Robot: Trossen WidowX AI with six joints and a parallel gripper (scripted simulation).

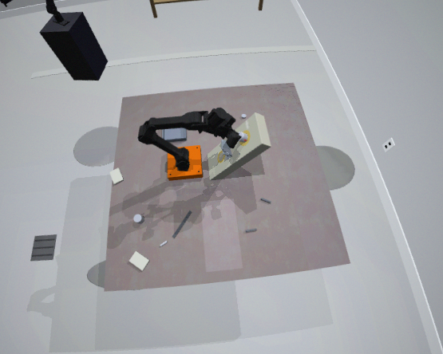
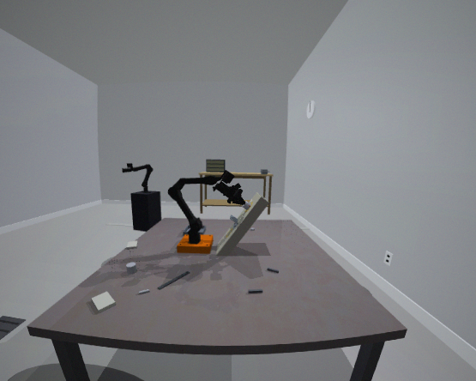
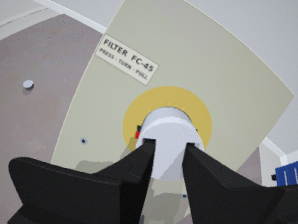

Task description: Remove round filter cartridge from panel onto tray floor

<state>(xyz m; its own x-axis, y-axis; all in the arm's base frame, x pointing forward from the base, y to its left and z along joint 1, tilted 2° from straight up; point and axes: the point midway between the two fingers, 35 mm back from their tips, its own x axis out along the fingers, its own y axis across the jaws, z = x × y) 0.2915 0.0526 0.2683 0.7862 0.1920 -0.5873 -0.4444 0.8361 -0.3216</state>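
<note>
Now: the grey bracket 60 mm behind my gripper tip, 10 mm to the right of it and 120 mm below it. Also, from my gripper tip: grey-blue tray 430 mm behind, 200 mm to the left, 290 mm below; then round white filter cartridge 10 mm ahead, 10 mm below.
</note>
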